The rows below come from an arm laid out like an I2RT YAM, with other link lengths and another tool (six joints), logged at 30 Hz.
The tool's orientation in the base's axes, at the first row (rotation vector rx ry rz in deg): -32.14 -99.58 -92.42
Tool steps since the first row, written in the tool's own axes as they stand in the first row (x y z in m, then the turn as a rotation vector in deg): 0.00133 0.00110 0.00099 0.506 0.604 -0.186; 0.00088 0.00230 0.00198 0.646 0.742 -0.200; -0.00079 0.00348 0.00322 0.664 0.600 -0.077; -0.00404 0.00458 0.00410 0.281 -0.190 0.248; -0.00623 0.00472 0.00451 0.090 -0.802 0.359; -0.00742 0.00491 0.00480 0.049 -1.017 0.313; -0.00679 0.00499 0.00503 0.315 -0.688 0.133
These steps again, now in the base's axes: -0.00029 0.00093 0.00173 0.132 -0.172 0.780; 0.00068 0.00213 0.00223 0.140 -0.187 0.976; 0.00240 0.00374 0.00183 0.002 -0.088 0.894; 0.00520 0.00520 0.00022 -0.372 0.178 0.078; 0.00668 0.00593 -0.00128 -0.706 0.232 -0.478; 0.00756 0.00641 -0.00202 -0.824 0.163 -0.655; 0.00715 0.00655 -0.00150 -0.730 -0.006 -0.238
